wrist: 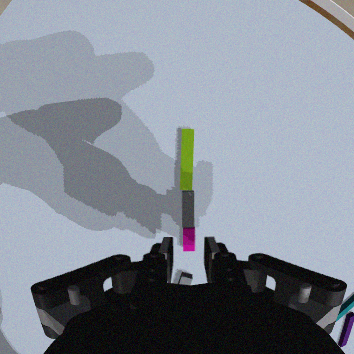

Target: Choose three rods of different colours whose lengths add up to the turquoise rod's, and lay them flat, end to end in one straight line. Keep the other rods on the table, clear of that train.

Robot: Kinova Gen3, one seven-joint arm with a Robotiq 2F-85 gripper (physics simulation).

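Frame: origin at the arm's base, x right, y ahead, z up, level; metres.
Where they show: gripper, fingertip midpoint: (188,248).
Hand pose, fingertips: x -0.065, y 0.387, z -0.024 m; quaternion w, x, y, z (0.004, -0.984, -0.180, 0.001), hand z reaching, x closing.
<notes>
Each offset is from my fingertips to the top centre of the thing. "pt": to the spot under its first point. Level surfaces: height alone.
A lime green rod {dx -0.025, dy +0.063, dz -0.023 m} (187,156), a dark grey rod {dx -0.009, dy +0.025, dz -0.023 m} (188,209) and a magenta rod {dx +0.000, dy +0.000, dz -0.023 m} (189,240) lie flat in a line up the middle of the wrist view. Their neighbouring ends appear to touch; the green rod is angled very slightly. My gripper (188,248) is open and empty, its fingertips apart on either side of the magenta rod's near end. Part of the turquoise rod {pt dx +0.221, dy -0.030, dz -0.024 m} (346,306) shows at the lower right edge, away from the line. A purple rod {dx +0.260, dy -0.069, dz -0.023 m} (346,330) lies just below it, partly hidden by the view's edge.
A small light grey piece with a dark edge {dx +0.013, dy -0.049, dz -0.023 m} (185,278) shows between the fingers, mostly hidden by the gripper body. The pale round table {dz -0.033 m} (275,150) has a brown rim at the upper right. The arm's shadow falls across the left and reaches the rods.
</notes>
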